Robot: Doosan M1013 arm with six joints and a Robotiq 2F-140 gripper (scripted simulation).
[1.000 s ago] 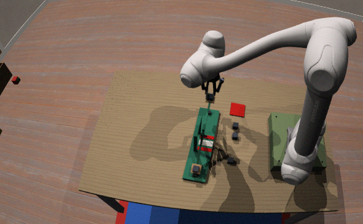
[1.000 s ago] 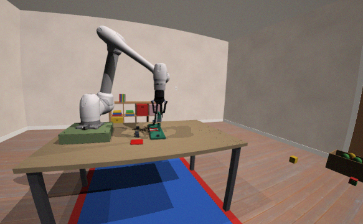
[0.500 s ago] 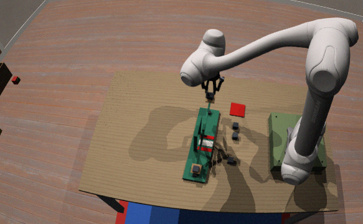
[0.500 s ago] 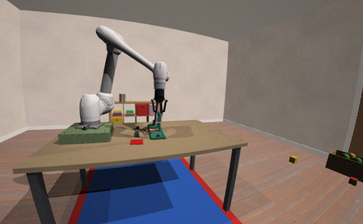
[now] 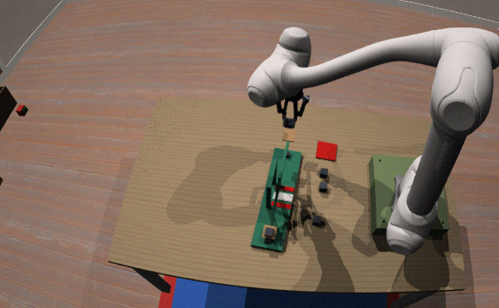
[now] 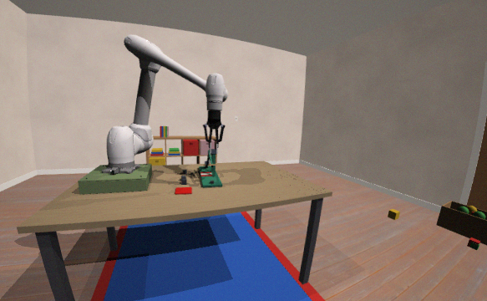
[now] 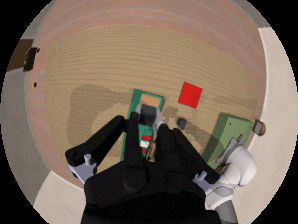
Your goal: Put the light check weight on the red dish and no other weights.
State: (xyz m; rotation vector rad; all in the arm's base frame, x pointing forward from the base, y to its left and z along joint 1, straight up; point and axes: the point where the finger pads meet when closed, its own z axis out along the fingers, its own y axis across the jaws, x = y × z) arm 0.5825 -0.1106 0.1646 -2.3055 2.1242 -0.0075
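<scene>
Right now my hand is 24 cm above the red dish, 17 cm past it and 7 cm to the left of it. From my hand the other things lie so: green rocker balance 20 cm to the left, 14 cm below, 2 cm behind.
</scene>
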